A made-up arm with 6 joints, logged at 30 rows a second.
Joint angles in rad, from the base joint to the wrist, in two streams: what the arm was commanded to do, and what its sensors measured. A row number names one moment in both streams.
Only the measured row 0 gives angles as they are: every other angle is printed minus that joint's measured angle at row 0.
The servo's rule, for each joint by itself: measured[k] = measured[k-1] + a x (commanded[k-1-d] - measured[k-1]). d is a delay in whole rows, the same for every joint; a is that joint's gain. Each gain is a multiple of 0.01, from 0.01 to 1. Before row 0 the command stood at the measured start. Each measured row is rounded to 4 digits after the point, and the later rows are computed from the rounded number. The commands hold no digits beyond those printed.
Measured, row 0:
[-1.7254, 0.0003, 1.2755, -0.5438, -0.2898, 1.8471]
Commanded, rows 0 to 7:
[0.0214, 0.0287, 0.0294, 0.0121, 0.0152, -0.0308]
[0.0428, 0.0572, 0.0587, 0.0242, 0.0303, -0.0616]
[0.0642, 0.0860, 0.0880, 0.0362, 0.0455, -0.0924]
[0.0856, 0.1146, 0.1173, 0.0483, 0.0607, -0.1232]
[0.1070, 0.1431, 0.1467, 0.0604, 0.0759, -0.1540]
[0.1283, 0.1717, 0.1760, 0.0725, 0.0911, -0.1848]
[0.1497, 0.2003, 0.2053, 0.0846, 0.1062, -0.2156]
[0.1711, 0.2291, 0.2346, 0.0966, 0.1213, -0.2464]
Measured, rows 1 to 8:
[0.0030, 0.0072, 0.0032, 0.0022, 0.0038, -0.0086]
[0.0086, 0.0197, 0.0093, 0.0062, 0.0104, -0.0234]
[0.0164, 0.0363, 0.0180, 0.0116, 0.0192, -0.0427]
[0.0261, 0.0559, 0.0289, 0.0182, 0.0296, -0.0652]
[0.0374, 0.0777, 0.0419, 0.0258, 0.0412, -0.0901]
[0.0501, 0.1012, 0.0567, 0.0342, 0.0537, -0.1166]
[0.0640, 0.1260, 0.0730, 0.0433, 0.0668, -0.1443]
[0.0790, 0.1518, 0.0908, 0.0529, 0.0804, -0.1729]
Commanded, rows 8 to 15:
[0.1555, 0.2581, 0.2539, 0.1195, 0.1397, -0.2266]
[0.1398, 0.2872, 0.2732, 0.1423, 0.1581, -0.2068]
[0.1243, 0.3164, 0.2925, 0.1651, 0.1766, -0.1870]
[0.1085, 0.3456, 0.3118, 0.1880, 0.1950, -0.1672]
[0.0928, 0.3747, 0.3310, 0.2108, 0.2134, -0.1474]
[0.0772, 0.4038, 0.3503, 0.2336, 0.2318, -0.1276]
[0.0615, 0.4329, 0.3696, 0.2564, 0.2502, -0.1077]
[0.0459, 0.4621, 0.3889, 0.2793, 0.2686, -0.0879]
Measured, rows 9 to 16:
[0.0897, 0.1784, 0.1087, 0.0649, 0.0952, -0.1879]
[0.0967, 0.2056, 0.1268, 0.0788, 0.1109, -0.1932]
[0.1006, 0.2333, 0.1450, 0.0943, 0.1273, -0.1915]
[0.1017, 0.2614, 0.1633, 0.1112, 0.1442, -0.1847]
[0.1005, 0.2897, 0.1817, 0.1291, 0.1615, -0.1743]
[0.0972, 0.3182, 0.2002, 0.1479, 0.1791, -0.1612]
[0.0922, 0.3469, 0.2188, 0.1674, 0.1969, -0.1462]
[0.0857, 0.3757, 0.2375, 0.1875, 0.2148, -0.1299]

